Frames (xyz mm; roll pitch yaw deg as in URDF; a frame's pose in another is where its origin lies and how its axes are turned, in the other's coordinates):
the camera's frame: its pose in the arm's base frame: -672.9 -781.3 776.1 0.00 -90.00 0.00
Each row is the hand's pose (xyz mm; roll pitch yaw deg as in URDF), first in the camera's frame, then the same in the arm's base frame.
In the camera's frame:
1: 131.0 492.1 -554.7 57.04 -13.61 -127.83
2: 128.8 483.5 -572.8 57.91 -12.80 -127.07
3: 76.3 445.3 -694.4 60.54 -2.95 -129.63
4: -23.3 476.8 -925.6 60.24 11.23 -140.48
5: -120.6 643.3 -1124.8 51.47 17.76 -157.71
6: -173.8 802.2 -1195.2 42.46 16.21 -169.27
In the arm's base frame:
1: -118.2 -289.2 907.1 136.68 36.59 -107.04
2: -100.1 -297.8 904.9 138.41 36.00 -105.89
3: 21.5 -336.0 852.4 148.10 39.57 -93.83
4: 252.7 -304.5 752.8 163.52 49.17 -72.67
5: 451.9 -138.0 655.5 178.12 61.78 -49.82
6: 522.3 20.9 602.3 -171.71 70.64 -32.64

